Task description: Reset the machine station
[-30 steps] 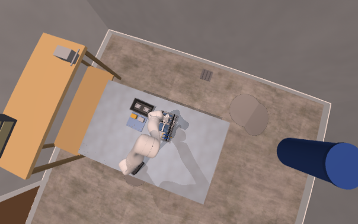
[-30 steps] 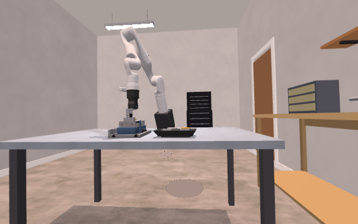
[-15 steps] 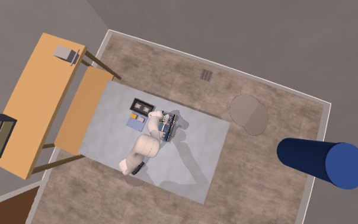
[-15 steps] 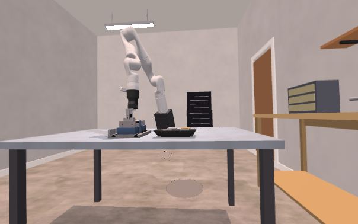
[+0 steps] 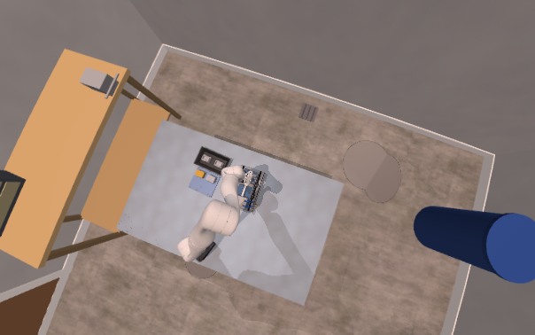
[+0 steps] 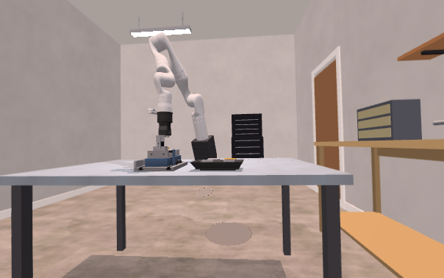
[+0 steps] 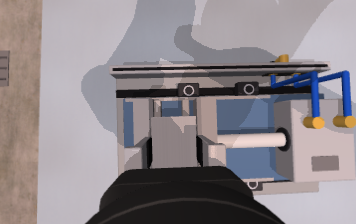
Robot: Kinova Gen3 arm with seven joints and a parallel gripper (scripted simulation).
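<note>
Right now my hand is 80 mm above the vise and 70 mm past it. Round my hand: yellow brass blank 360 mm to the left, 100 mm below, 60 mm behind.
</note>
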